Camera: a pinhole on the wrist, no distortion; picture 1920 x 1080 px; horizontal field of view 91.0 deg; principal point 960.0 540.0 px. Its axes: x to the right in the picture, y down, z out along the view. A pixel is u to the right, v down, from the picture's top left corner.
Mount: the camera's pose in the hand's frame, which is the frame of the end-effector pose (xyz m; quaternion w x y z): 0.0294 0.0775 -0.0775 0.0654 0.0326 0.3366 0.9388
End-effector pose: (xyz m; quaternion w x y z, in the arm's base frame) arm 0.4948 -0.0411 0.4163 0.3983 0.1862 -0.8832 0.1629
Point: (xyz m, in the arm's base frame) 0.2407 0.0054 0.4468
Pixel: 419.8 783.4
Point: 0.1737 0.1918 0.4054
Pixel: 764.8 249.7
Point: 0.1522 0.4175 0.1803
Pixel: 1276.1 113.0
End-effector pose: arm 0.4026 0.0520 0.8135 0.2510 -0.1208 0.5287 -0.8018
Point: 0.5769 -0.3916 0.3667
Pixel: 944.8 218.5
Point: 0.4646 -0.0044 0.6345
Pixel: 1374.9 257.6
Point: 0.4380 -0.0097 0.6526
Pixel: 1201.7 341.7
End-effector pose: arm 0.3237 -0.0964 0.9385 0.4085 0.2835 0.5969 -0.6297
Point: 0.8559 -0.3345 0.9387
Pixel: 1555.7 519.2
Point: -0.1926 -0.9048 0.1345
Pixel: outside the picture
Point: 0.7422 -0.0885 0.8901
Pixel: 1845.8 43.2
